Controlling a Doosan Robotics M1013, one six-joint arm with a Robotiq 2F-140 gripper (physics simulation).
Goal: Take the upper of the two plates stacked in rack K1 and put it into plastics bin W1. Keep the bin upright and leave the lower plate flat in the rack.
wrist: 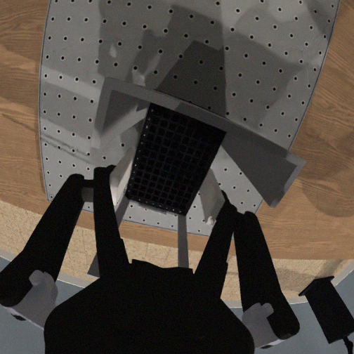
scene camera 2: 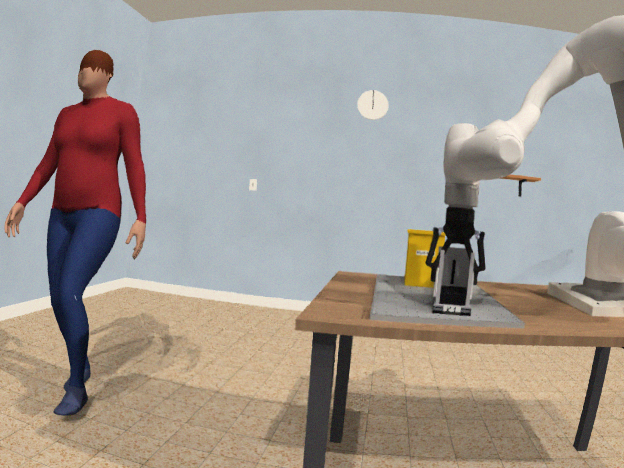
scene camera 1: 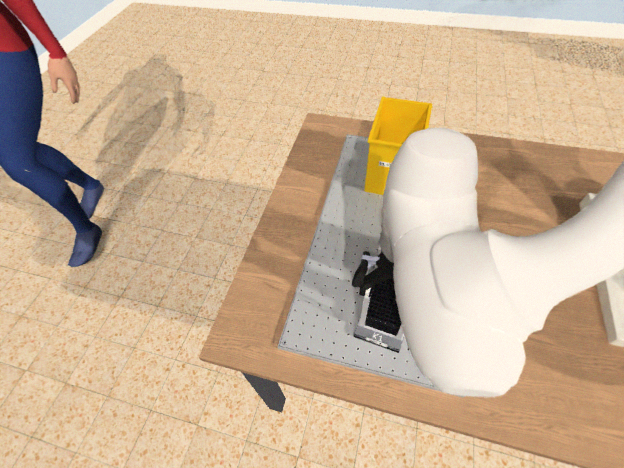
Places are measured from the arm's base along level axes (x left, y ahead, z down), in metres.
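Pixels of known places: gripper, fingertip midpoint: (scene camera 2: pixel 451 297) (scene camera 1: pixel 387 306); arm's base, link origin: (scene camera 2: pixel 604 295).
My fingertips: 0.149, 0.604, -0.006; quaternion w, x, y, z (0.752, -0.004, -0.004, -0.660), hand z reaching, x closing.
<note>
Ahead of a thing's pixels: the offset from my fingertips to its top centre, as dx, dy, dz. Level surfaces: height alone.
The black gridded upper plate {-0.012, -0.003, -0.017} (scene camera 1: pixel 383 308) (scene camera 2: pixel 453 295) (wrist: pixel 175 157) lies flat in grey rack K1 {-0.003, -0.001, -0.122} (scene camera 1: pixel 377 339) (scene camera 2: pixel 437 307) (wrist: pixel 200 114). The lower plate cannot be told apart beneath it. My gripper (scene camera 2: pixel 455 280) (wrist: pixel 168 168) points straight down at the rack. Its two light pads stand at opposite sides of the upper plate, against its edges in the wrist view, and it looks shut on that plate. In scene camera 1 the arm hides much of the gripper. Yellow bin W1 {-0.425, -0.005, -0.149} (scene camera 1: pixel 377 166) (scene camera 2: pixel 417 261) stands upright behind the rack, its top open; the arm covers part of it.
A grey perforated board {dz +0.030} (scene camera 1: pixel 315 292) (scene camera 2: pixel 390 309) lies under rack and bin on a wooden table {dz +0.043} (scene camera 1: pixel 262 261) (scene camera 2: pixel 347 297). A person in a red top (scene camera 1: pixel 25 115) (scene camera 2: pixel 93 161) is on the floor left of the table. The arm's base (scene camera 2: pixel 604 251) stands at the right.
</note>
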